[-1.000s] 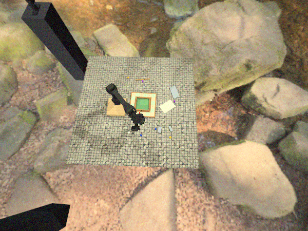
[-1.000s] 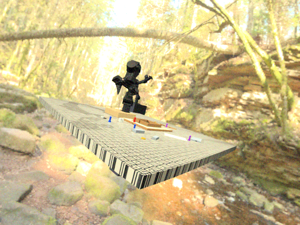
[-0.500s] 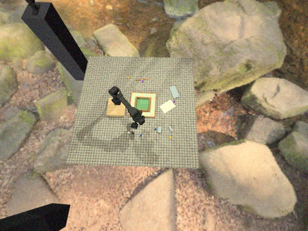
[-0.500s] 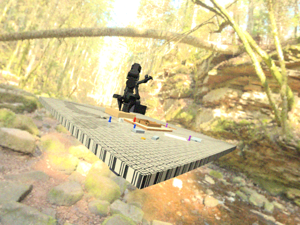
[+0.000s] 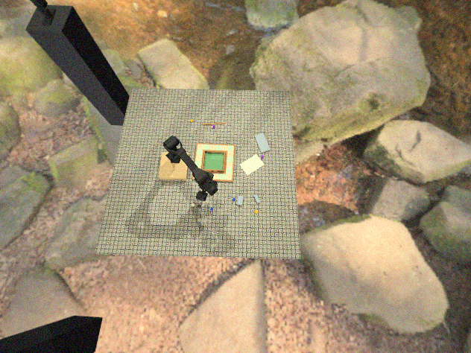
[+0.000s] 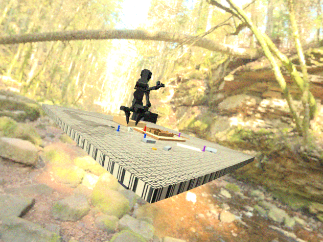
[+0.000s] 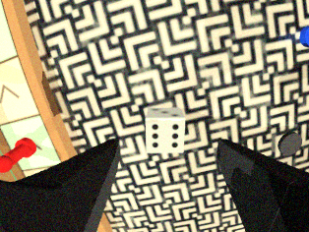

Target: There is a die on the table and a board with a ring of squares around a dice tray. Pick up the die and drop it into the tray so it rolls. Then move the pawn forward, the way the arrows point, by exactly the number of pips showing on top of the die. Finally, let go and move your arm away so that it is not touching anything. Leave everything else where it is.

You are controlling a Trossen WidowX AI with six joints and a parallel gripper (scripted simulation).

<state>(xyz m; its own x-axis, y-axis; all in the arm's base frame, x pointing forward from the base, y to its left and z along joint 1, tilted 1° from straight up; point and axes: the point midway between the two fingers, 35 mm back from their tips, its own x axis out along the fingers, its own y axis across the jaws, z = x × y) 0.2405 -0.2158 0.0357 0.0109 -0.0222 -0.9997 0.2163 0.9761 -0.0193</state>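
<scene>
The white die lies 30 mm below my gripper tip. Also, from my gripper tip: red pawn 10 mm ahead, 120 mm to the left, 10 mm below; then grey-blue slab 370 mm ahead, 400 mm to the left, 40 mm below; then white card 300 mm ahead, 220 mm to the left, 40 mm below.
</scene>
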